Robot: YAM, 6 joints.
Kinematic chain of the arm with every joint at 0, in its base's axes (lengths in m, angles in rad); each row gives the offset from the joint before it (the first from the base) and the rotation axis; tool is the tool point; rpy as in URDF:
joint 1: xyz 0 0 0.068 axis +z
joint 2: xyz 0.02 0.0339 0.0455 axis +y
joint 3: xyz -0.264 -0.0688 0 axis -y
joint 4: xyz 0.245 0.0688 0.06 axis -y
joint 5: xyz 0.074 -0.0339 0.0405 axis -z
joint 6: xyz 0.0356 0 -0.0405 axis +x
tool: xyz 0 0 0 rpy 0 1.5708 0
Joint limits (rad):
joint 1: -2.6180..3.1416
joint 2: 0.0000..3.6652
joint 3: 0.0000..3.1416
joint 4: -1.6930..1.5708
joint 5: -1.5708..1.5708
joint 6: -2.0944..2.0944
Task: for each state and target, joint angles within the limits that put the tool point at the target. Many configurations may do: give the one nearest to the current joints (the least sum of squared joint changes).
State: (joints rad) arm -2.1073 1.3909 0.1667 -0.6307 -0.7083 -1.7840
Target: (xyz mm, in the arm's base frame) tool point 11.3 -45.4 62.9
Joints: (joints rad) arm -1.9240 1.3996 0.0508 -0.7434 -0.8315 -1.7840
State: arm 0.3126 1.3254 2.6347 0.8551 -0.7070 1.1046
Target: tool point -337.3 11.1 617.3
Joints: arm 0.0182 0.9609 2.8181 0.5646 -0.5052 1.1046
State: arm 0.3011 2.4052 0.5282 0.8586 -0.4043 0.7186
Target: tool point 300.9 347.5 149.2
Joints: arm 0.8263 2.1801 1.1745 0.9490 -0.4101 0.7186
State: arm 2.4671 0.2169 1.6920 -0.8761 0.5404 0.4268
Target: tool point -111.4 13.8 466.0
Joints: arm 3.1213 0.8104 1.4063 -0.8393 0.3300 0.4268
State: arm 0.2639 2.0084 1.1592 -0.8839 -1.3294 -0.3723
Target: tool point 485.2 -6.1 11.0
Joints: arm -0.0808 2.6540 1.8159 -0.4727 -1.1936 -0.3723
